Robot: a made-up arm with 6 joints. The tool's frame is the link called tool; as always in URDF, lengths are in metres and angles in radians. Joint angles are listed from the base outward.
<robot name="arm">
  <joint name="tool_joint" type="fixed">
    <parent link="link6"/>
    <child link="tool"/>
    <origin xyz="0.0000 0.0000 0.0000" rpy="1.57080 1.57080 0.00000"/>
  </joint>
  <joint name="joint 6" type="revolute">
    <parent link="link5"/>
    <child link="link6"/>
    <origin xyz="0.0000 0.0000 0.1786" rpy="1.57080 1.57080 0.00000"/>
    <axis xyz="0 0 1"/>
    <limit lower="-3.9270" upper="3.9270"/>
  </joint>
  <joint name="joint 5" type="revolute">
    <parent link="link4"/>
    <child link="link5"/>
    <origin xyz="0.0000 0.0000 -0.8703" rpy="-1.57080 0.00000 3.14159"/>
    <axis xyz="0 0 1"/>
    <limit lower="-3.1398" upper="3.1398"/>
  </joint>
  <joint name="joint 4" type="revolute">
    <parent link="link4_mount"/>
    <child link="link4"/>
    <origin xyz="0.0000 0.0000 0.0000" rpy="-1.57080 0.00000 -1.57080"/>
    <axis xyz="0 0 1"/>
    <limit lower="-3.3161" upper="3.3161"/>
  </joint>
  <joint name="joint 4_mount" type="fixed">
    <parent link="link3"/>
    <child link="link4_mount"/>
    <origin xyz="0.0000 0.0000 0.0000" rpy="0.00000 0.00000 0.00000"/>
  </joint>
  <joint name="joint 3" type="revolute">
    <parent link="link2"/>
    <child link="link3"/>
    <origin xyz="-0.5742 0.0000 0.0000" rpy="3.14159 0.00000 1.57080"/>
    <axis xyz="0 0 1"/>
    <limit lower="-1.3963" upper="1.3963"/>
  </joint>
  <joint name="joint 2" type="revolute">
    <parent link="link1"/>
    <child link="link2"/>
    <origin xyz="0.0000 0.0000 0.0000" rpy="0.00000 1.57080 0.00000"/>
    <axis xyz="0 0 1"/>
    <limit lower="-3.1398" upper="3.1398"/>
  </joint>
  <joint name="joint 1" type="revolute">
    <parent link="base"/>
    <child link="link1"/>
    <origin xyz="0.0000 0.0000 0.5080" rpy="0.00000 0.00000 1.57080"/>
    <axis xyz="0 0 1"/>
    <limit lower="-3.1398" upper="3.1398"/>
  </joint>
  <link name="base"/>
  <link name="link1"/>
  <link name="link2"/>
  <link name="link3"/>
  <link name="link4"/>
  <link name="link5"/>
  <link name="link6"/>
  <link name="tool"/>
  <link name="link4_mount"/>
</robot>
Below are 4 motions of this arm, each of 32 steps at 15 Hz.
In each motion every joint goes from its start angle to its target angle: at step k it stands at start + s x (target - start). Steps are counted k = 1, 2, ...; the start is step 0. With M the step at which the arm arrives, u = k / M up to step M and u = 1 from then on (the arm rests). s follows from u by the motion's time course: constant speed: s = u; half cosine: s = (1 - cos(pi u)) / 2; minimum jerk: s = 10 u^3 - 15 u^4 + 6 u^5.
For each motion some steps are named. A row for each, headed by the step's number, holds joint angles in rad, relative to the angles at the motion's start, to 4 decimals.
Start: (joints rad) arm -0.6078 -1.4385 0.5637 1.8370 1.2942 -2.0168
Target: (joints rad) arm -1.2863 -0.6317 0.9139 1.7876 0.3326 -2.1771
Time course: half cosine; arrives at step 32
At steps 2, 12, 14, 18, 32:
2: -0.0065 0.0078 0.0034 -0.0005 -0.0092 -0.0015
12: -0.2094 0.2490 0.1081 -0.0152 -0.2968 -0.0495
14: -0.2731 0.3247 0.1409 -0.0199 -0.3870 -0.0645
18: -0.4054 0.4821 0.2093 -0.0295 -0.5746 -0.0958
32: -0.6785 0.8068 0.3502 -0.0494 -0.9616 -0.1603

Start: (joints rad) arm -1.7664 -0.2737 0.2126 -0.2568 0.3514 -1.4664
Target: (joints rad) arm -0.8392 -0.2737 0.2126 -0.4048 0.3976 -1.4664
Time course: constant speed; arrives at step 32
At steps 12, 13, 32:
12: 0.3477 0.0000 0.0000 -0.0555 0.0173 0.0000
13: 0.3767 0.0000 0.0000 -0.0601 0.0188 0.0000
32: 0.9272 0.0000 0.0000 -0.1480 0.0462 0.0000

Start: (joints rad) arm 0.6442 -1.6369 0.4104 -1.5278 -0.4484 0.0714
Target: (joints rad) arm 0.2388 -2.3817 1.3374 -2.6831 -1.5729 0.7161
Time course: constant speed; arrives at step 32
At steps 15, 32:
15: -0.1900 -0.3491 0.4345 -0.5415 -0.5271 0.3022
32: -0.4054 -0.7448 0.9270 -1.1553 -1.1245 0.6447

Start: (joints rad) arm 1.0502 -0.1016 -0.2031 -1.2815 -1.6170 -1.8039
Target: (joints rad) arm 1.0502 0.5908 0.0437 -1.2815 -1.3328 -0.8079
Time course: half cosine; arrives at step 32
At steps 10, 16, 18, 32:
10: 0.0000 0.1539 0.0548 0.0000 0.0632 0.2213
16: 0.0000 0.3462 0.1234 0.0000 0.1421 0.4980
18: 0.0000 0.4137 0.1475 0.0000 0.1698 0.5952
32: 0.0000 0.6924 0.2468 0.0000 0.2842 0.9960

